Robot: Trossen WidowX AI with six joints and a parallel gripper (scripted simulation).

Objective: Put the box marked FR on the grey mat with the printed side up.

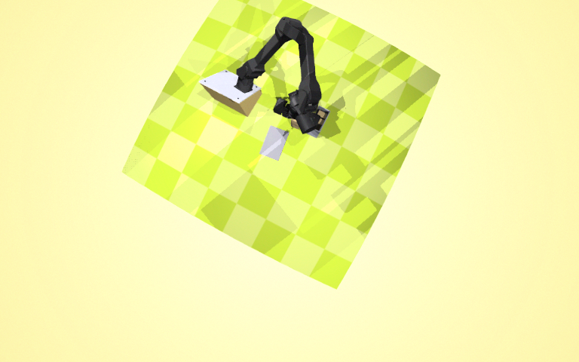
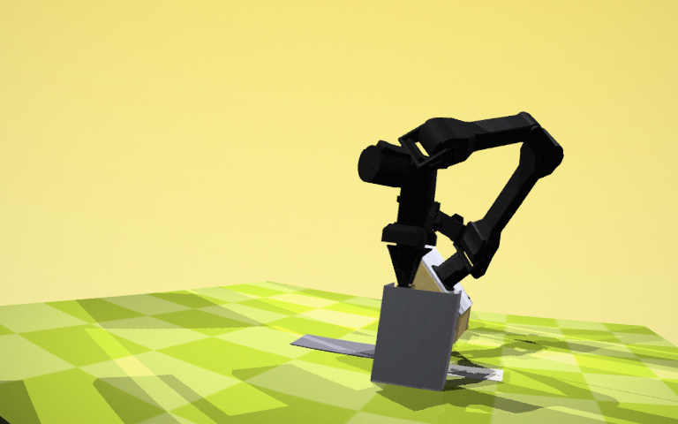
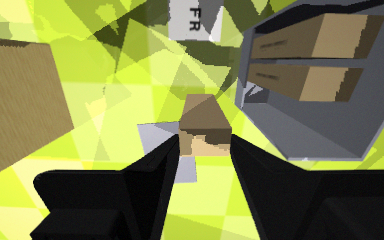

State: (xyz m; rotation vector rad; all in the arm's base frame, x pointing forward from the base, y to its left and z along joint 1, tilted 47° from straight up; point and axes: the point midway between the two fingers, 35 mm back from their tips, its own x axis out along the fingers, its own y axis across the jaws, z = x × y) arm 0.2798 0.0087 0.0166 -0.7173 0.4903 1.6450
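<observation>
The grey mat is 4 cm behind my gripper tip, 13 cm to the right of it and 13 cm below it. Round my gripper tip: thin white slab (3 cm behind, 13 cm to the left, 13 cm below).
</observation>
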